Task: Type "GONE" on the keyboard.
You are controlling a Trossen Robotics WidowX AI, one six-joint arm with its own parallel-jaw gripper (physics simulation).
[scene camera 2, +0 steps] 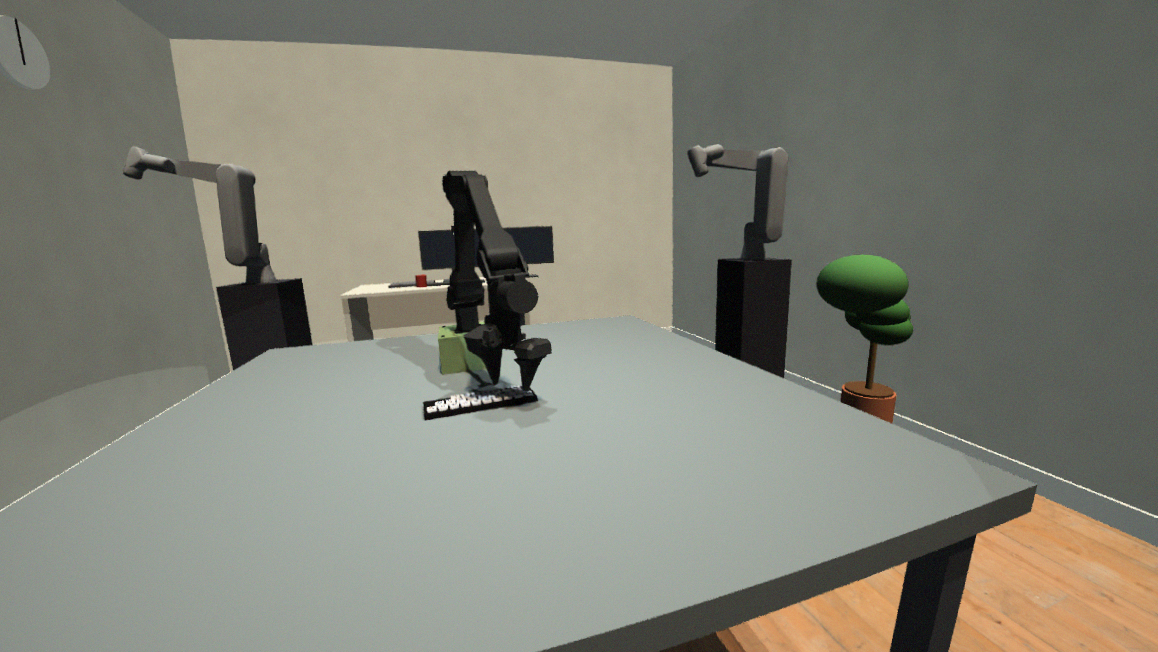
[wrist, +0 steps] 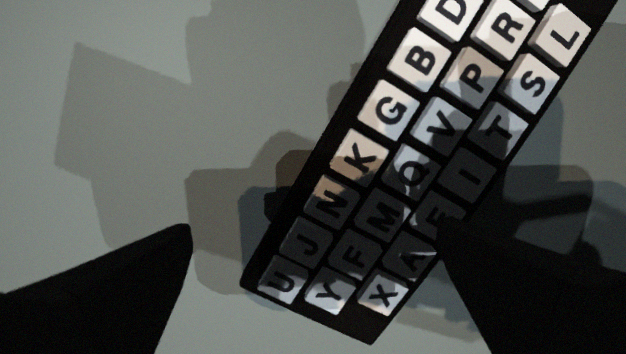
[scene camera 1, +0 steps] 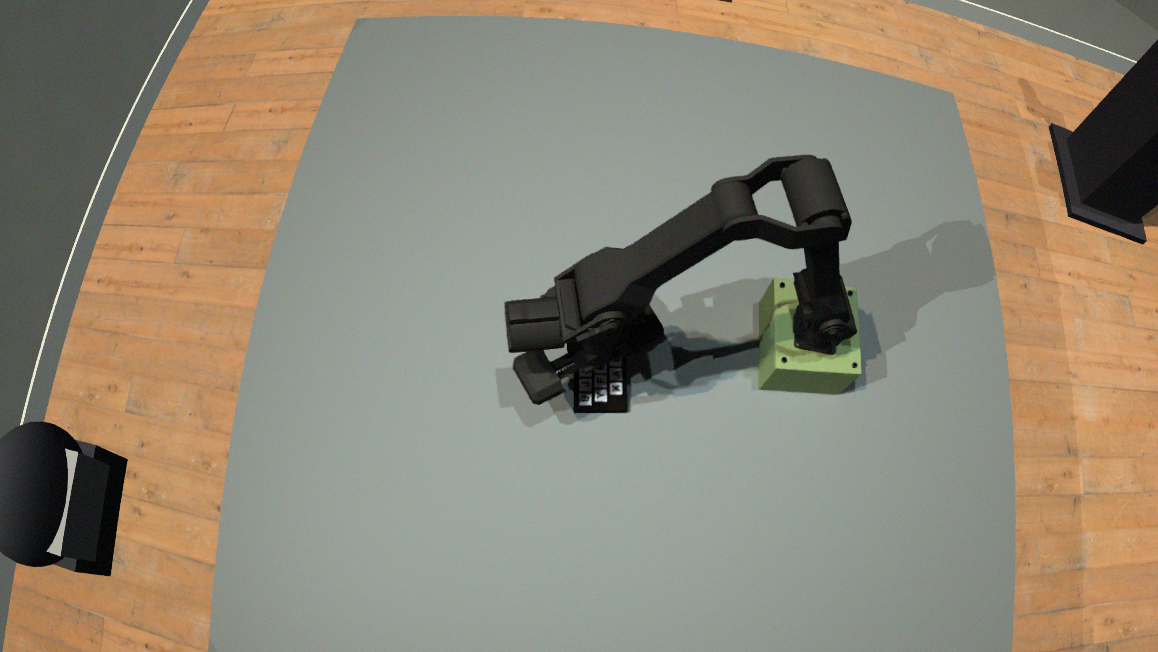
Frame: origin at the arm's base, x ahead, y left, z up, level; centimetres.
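Seen in the pictures: gripper, fingertip midpoint: [scene camera 2: 510, 387] [wrist: 316, 233] [scene camera 1: 583, 370]; arm's base at its link origin: [scene camera 2: 468, 329] [scene camera 1: 815, 330].
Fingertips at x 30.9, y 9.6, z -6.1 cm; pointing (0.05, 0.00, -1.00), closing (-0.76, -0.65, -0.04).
Offsets run from my fingertips to a thing's top centre. Level surfaces: height alone.
The black keyboard @[dx -1.3, dy -6.1, dz -1.8 cm] [scene camera 1: 601, 407] [scene camera 2: 479, 402] [wrist: 367, 330] lies flat on the table, with pale lettered keys, and runs diagonally in the wrist view. There the G key @[dx +0.5, dy -4.8, dz -1.8 cm] [wrist: 390, 111] is lit, the N key @[dx -0.2, dy -0.7, dz -1.8 cm] [wrist: 330, 202] is partly shaded, and the E key @[dx -4.0, dy -3.0, dz -1.8 cm] [wrist: 436, 216] is dark and partly covered by the right fingertip. A shaded round-letter key @[dx -1.8, dy -3.6, dz -1.8 cm] [wrist: 411, 172] may be O or Q; I cannot tell. My gripper [scene camera 2: 511, 386] [wrist: 316, 233] is wide open and empty above the keyboard, its fingers on either side of the keyboard's U, Y, X end. Contact is unclear. The arm hides much of the keyboard in scene camera 1.
The arm's green base block [scene camera 1: 810, 380] [scene camera 2: 450, 356] stands on the grey table @[dz -3.4 cm] [scene camera 1: 567, 526] [scene camera 2: 486, 502] behind the keyboard. Two grey arms on dark pedestals [scene camera 2: 752, 315] and a potted plant [scene camera 2: 863, 283] stand beyond the table. The arm's shadow falls across several keys.
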